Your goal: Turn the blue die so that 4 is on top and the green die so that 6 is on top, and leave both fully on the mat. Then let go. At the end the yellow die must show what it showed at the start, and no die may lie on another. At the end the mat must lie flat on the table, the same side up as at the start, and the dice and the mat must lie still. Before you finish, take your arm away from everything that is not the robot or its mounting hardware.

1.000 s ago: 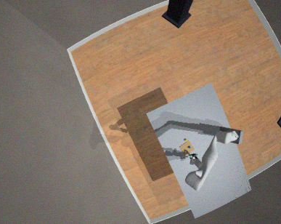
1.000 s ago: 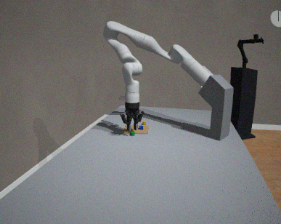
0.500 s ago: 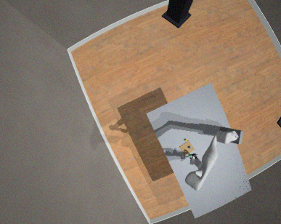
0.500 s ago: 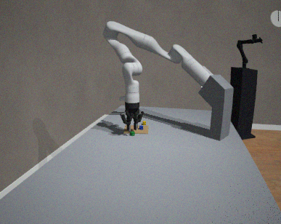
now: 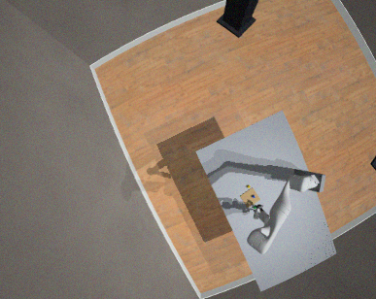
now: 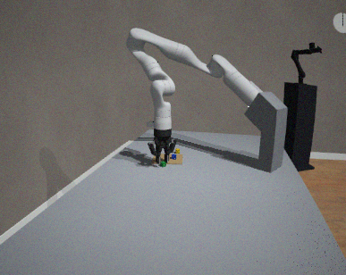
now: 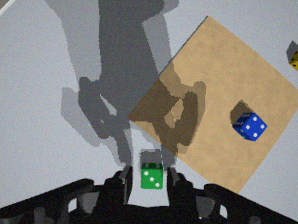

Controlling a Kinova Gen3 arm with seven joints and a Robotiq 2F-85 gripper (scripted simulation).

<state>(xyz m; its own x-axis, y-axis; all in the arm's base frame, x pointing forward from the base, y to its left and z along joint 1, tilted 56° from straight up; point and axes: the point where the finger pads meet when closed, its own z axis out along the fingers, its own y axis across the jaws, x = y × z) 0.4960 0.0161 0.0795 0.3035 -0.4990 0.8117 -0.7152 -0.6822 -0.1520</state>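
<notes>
Now: hand 2 cm above the green die. Round my hand: blue die: 7 cm behind, 8 cm to the right, 2 cm below; tan mat: 4 cm behind, 9 cm to the right, 3 cm below; yellow die: 11 cm behind, 18 cm to the right, 2 cm below.
</notes>
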